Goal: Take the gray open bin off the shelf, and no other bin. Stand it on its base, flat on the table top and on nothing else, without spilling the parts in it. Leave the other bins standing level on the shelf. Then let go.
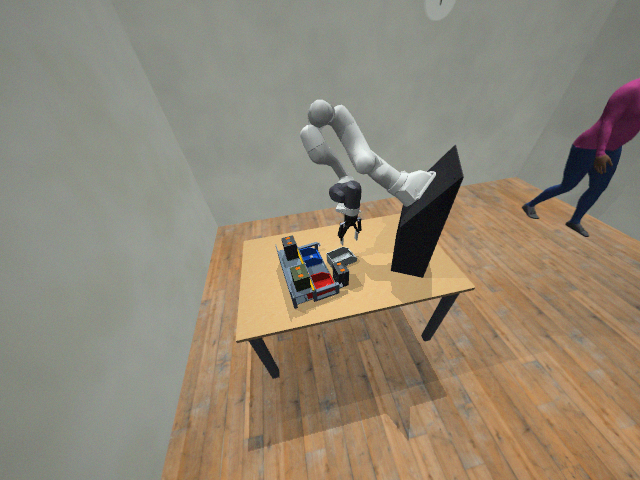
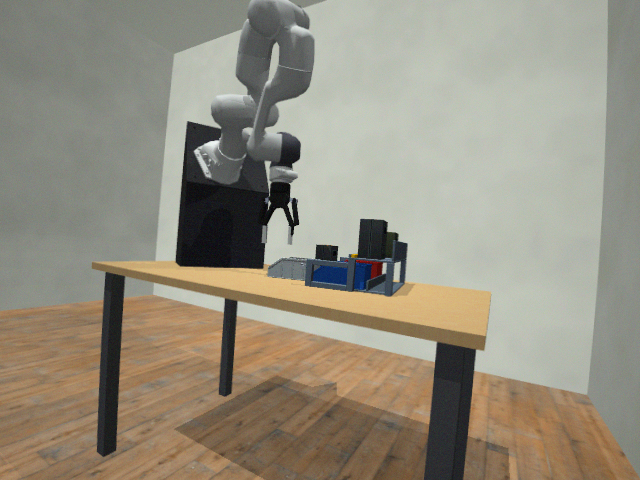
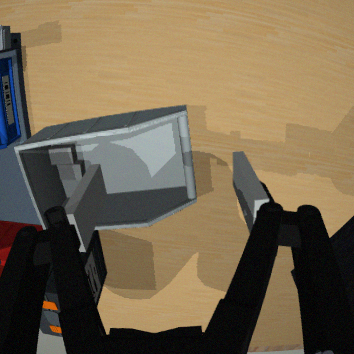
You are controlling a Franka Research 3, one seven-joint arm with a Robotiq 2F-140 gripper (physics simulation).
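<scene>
The gray open bin stands upright on the table top, in front of the shelf. It looks level; whether its back end touches the shelf is unclear. Small gray parts lie inside at its back end. The blue bin and the red bin sit in the shelf and look level. My gripper is open and empty, above the gray bin and apart from it.
A black box with orange marks stands close beside the gray bin. A tall black box and an olive box stand at the shelf. The black arm mount rises opposite.
</scene>
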